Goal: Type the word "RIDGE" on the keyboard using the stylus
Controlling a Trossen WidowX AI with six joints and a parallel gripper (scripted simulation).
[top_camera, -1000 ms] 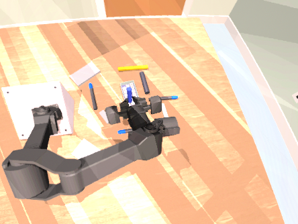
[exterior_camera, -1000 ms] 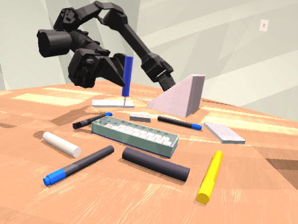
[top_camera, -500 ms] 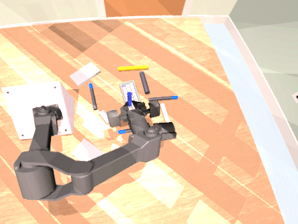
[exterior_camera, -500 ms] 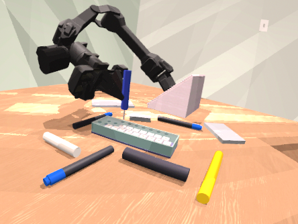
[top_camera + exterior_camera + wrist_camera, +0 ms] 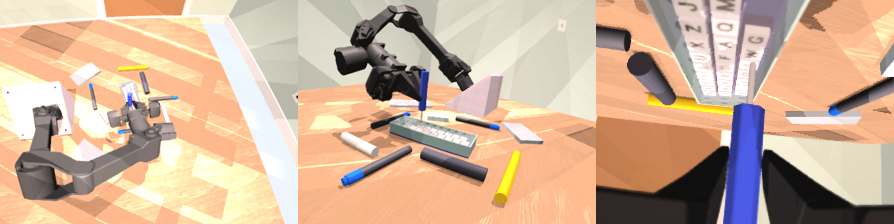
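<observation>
The blue stylus lies 10 mm below my gripper tip. From my gripper tip the other things lie so: dark cylinder (90 mm ahead, 130 mm to the left, 70 mm below); white cylinder (150 mm ahead, 50 mm to the right, 80 mm below); stylus tip (50 mm below).
</observation>
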